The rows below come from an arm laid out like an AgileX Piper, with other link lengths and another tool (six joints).
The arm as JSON. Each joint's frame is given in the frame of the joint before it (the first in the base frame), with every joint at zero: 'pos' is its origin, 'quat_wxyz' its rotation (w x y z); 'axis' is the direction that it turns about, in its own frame. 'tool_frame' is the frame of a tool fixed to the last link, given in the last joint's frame.
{
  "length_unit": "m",
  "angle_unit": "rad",
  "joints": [
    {
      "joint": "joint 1",
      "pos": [
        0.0,
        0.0,
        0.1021
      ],
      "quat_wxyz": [
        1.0,
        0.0,
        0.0,
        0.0
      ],
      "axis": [
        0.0,
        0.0,
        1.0
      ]
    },
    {
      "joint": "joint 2",
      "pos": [
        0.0,
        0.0,
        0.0
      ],
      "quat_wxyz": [
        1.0,
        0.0,
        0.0,
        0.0
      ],
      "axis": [
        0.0,
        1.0,
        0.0
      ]
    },
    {
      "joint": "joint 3",
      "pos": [
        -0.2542,
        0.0,
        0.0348
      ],
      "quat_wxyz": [
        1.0,
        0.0,
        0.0,
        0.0
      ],
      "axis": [
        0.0,
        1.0,
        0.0
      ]
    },
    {
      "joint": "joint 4",
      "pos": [
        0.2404,
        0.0,
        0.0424
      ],
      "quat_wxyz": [
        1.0,
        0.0,
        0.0,
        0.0
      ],
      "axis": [
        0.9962,
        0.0,
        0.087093
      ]
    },
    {
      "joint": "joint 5",
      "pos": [
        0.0,
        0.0,
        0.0
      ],
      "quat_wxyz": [
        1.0,
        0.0,
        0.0,
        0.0
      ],
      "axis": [
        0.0,
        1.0,
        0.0
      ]
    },
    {
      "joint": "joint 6",
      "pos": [
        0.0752,
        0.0,
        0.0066
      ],
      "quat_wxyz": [
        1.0,
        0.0,
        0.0,
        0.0
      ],
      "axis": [
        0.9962,
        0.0,
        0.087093
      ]
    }
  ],
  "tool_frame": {
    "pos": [
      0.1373,
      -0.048,
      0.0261
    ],
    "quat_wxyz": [
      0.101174,
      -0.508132,
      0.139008,
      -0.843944
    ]
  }
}
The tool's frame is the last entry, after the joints.
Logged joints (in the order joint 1, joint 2, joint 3, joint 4, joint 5, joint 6), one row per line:
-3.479 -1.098 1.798 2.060 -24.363 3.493
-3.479 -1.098 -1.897 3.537 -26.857 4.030
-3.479 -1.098 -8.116 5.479 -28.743 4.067
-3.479 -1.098 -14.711 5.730 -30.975 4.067
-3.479 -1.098 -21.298 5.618 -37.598 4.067
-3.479 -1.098 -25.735 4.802 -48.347 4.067
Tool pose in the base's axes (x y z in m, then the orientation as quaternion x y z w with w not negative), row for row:
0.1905 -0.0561 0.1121 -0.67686 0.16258 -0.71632 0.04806
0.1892 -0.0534 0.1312 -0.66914 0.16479 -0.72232 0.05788
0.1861 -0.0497 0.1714 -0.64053 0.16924 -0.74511 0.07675
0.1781 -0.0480 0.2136 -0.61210 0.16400 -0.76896 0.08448
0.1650 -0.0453 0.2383 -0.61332 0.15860 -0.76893 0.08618
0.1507 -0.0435 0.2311 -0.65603 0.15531 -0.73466 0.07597
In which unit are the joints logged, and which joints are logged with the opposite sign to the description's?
The joints are logged in degrees. Opposite sign: joint 5, joint 6.
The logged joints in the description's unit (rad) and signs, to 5 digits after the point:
-0.06072 -0.01916 0.03138 0.03595 0.42521 -0.06096
-0.06072 -0.01916 -0.03311 0.06173 0.46874 -0.07034
-0.06072 -0.01916 -0.14165 0.09563 0.50166 -0.07098
-0.06072 -0.01916 -0.25676 0.10001 0.54062 -0.07098
-0.06072 -0.01916 -0.37172 0.09805 0.65621 -0.07098
-0.06072 -0.01916 -0.44916 0.08381 0.84381 -0.07098

